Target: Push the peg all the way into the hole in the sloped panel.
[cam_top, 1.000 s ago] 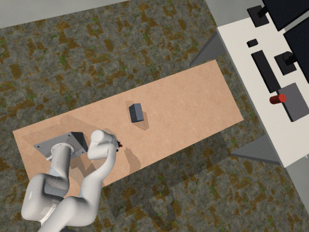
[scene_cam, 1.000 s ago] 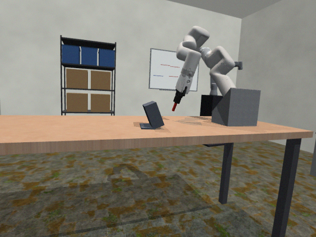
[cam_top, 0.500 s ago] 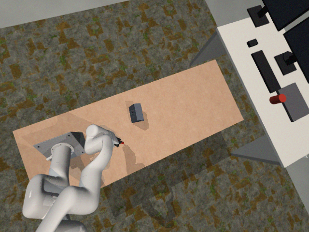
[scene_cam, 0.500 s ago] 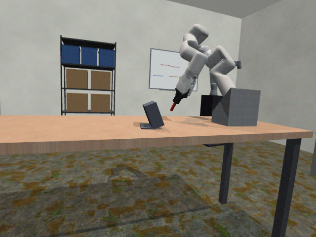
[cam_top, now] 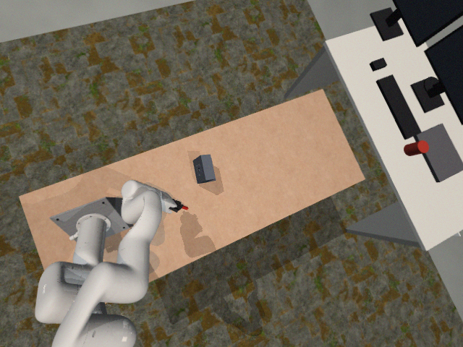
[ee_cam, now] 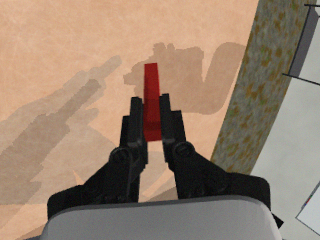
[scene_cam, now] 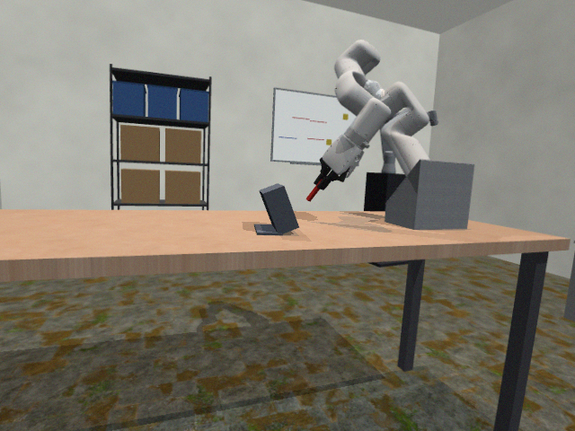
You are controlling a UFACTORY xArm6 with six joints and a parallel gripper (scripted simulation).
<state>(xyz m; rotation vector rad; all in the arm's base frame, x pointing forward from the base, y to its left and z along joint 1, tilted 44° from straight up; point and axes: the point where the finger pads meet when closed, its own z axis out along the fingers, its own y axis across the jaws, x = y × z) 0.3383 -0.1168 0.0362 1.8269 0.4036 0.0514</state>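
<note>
My gripper is now 30 mm above the red peg, 20 mm to the left of it and 10 mm short of it.
</note>
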